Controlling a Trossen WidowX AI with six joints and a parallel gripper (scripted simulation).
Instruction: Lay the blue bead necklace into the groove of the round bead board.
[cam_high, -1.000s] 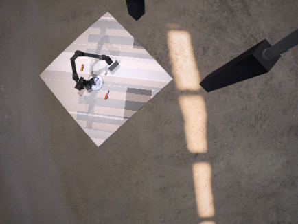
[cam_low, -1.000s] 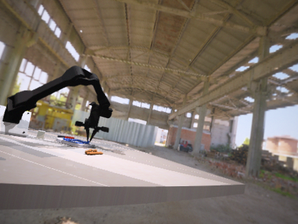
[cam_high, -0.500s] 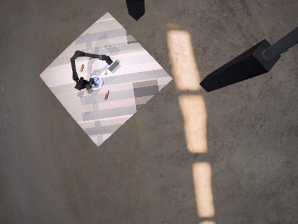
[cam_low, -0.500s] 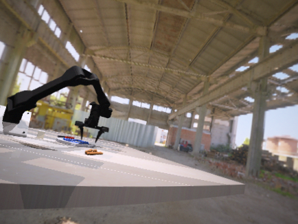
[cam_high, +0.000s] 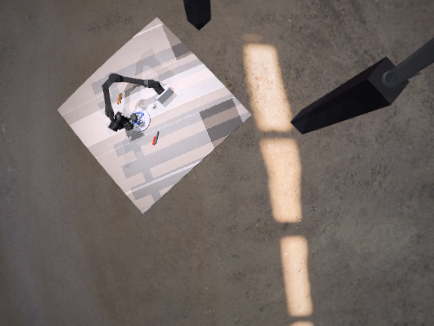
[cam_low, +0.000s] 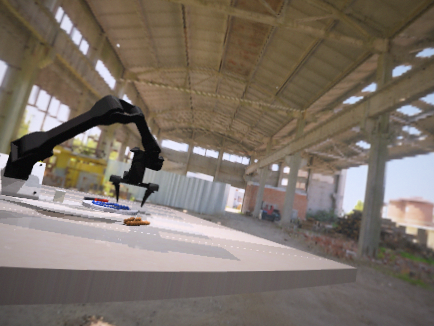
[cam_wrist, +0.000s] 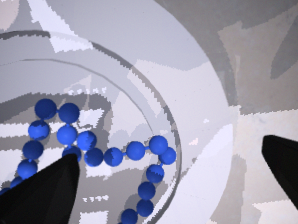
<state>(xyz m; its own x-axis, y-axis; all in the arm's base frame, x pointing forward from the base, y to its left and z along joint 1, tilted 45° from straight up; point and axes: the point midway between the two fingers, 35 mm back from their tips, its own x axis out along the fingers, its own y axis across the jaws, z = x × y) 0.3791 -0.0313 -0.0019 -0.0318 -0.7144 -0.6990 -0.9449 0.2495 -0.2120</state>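
Right now the round white bead board is 6 cm behind my gripper tip, 2 cm below it and 1 cm to the left of it. Also, from my gripper tip: small white block: 24 cm behind, 2 cm to the left, 1 cm below; then red pen-like object: 24 cm to the left, 5 cm behind, 2 cm below.
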